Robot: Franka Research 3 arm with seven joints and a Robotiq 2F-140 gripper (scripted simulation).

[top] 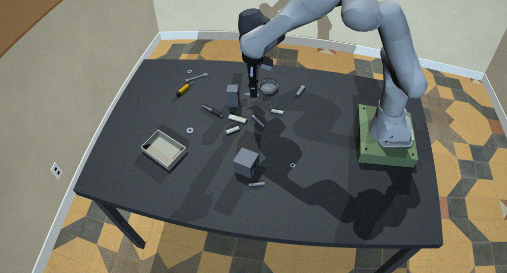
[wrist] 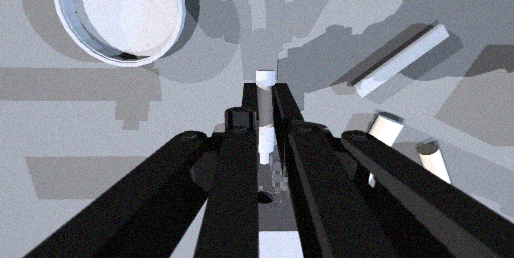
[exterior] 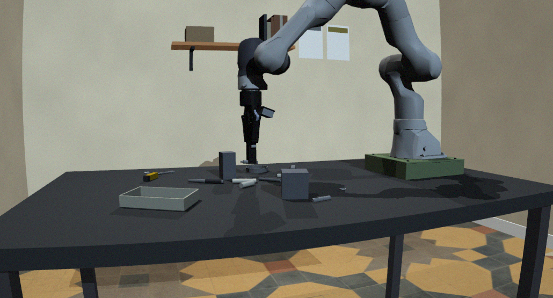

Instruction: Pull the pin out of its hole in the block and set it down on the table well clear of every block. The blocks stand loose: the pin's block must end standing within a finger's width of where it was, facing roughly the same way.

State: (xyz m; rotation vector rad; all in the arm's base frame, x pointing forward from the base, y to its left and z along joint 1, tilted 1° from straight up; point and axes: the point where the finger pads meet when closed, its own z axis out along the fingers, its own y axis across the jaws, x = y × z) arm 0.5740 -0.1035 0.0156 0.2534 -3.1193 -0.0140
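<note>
Right now my hand is 4 cm past the round dish, 11 cm to the left of it and 7 cm above it. The rest, counted from my hand: yellow-handled screwdriver 34 cm ahead, 4 cm to the right, 7 cm below; tray 31 cm ahead, 33 cm to the left, 7 cm below; pin 2 cm ahead, 3 cm below.
</note>
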